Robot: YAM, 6 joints.
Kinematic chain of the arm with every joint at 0, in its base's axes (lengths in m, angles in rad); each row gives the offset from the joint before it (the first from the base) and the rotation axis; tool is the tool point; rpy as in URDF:
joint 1: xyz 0 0 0.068 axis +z
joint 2: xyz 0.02 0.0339 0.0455 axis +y
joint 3: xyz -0.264 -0.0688 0 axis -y
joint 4: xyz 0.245 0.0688 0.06 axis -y
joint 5: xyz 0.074 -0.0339 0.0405 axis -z
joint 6: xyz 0.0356 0 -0.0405 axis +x
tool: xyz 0 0 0 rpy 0 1.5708 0
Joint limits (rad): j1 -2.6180..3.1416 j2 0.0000..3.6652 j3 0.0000..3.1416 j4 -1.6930..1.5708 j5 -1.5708..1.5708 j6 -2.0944..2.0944
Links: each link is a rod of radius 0.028 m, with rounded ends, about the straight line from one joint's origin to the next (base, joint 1, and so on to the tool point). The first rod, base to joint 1, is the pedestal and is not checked.
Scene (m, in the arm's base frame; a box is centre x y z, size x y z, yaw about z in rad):
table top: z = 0
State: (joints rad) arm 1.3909 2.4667 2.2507 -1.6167 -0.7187 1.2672
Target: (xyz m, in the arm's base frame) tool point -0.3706 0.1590 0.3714
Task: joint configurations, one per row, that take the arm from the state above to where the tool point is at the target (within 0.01 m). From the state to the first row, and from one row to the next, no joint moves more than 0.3 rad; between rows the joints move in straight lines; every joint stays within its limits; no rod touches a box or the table.
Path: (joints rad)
1: 1.6471 2.4004 2.2879 -1.6164 -0.7382 1.2672
2: 1.9033 2.3342 2.3251 -1.6160 -0.7576 1.2672
3: 2.1595 2.2679 2.3624 -1.6157 -0.7771 1.2672
4: 2.4158 2.2017 2.3996 -1.6153 -0.7965 1.2672
5: 2.6720 2.1354 2.4368 -1.6150 -0.8160 1.2672

